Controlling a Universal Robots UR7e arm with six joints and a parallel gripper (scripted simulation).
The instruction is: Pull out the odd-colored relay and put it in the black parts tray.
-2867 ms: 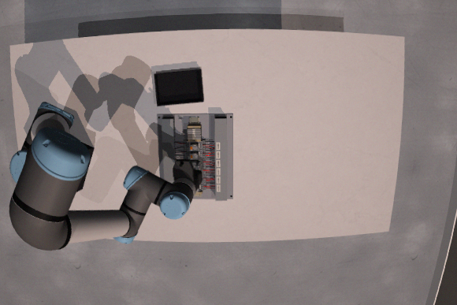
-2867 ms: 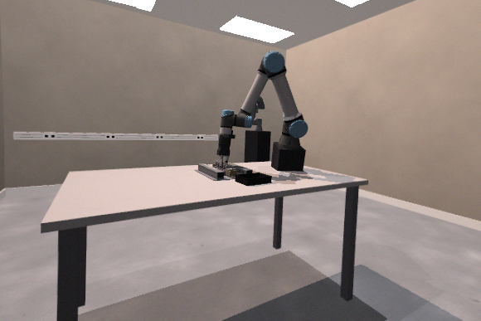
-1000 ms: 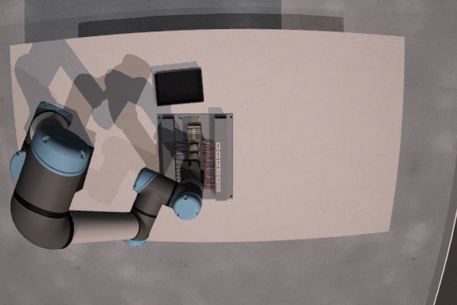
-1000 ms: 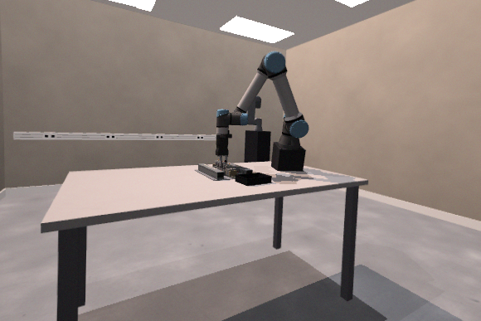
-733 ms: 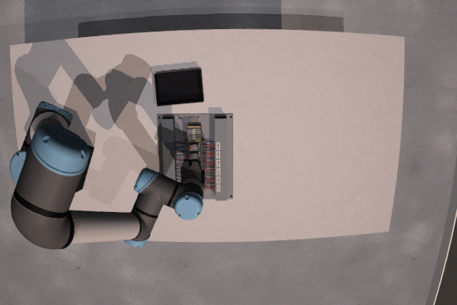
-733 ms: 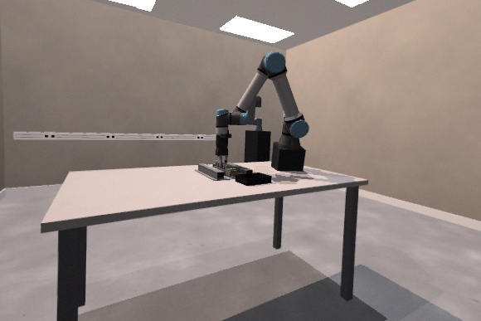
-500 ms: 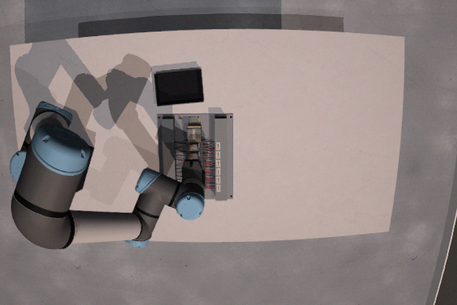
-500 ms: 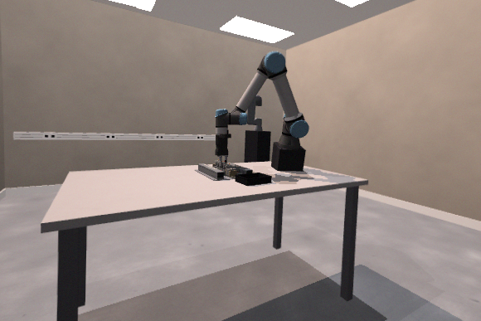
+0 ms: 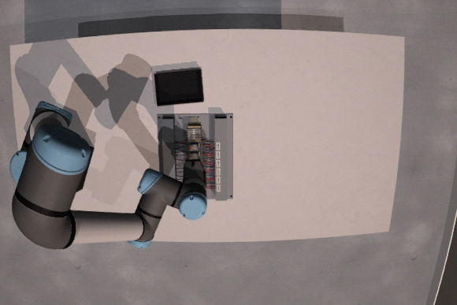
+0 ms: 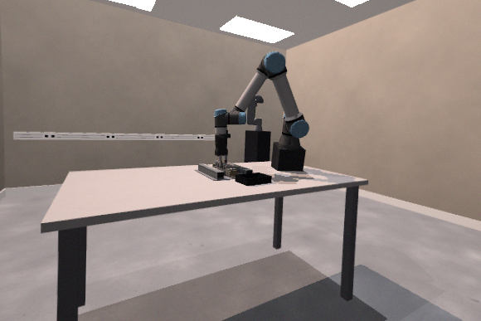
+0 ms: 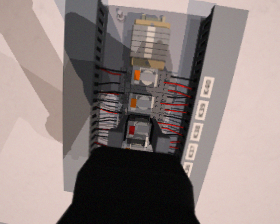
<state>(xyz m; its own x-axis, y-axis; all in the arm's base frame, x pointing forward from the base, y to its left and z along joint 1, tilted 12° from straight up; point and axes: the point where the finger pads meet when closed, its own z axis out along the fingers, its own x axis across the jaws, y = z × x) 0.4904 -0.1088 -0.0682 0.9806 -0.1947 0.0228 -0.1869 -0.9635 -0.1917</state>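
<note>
Now: the relay panel 4 cm below my hand and 1 cm to the left of it. Round my hand: black parts tray 27 cm to the left, 5 cm below.
</note>
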